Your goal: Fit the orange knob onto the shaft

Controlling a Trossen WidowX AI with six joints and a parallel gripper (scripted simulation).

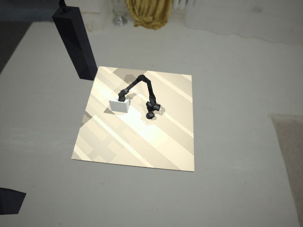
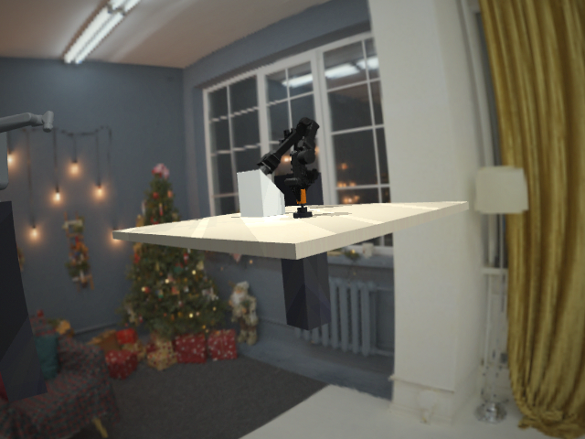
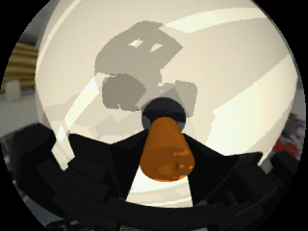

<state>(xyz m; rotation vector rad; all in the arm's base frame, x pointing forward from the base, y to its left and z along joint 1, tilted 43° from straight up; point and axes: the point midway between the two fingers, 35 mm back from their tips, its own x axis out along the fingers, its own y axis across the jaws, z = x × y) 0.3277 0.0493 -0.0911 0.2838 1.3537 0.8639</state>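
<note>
The orange knob lies 20 mm above my gripper tip. Also, from my gripper tip: dark round pedestal: 40 mm below.
</note>
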